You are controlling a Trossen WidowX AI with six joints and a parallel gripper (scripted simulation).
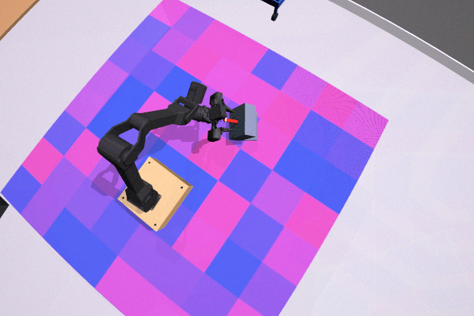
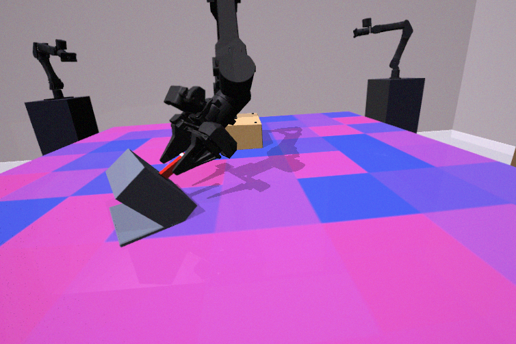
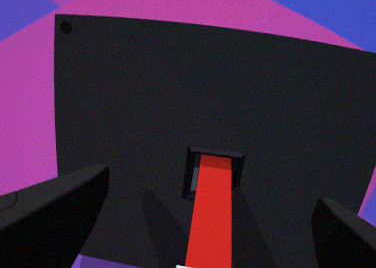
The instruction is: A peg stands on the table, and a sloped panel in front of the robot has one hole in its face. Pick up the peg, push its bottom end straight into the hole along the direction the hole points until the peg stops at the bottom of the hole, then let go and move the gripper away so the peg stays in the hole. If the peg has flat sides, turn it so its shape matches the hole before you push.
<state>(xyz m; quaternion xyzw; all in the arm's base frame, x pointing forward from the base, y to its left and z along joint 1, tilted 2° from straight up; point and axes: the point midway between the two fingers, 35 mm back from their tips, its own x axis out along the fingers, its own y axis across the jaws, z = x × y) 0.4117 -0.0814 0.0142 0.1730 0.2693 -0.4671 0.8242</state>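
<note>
The red peg lies 20 mm to the left of my gripper tip and 10 mm behind it. From my gripper tip the other things lie so: sloped panel 30 mm to the right, 30 mm below, 20 mm ahead.
</note>
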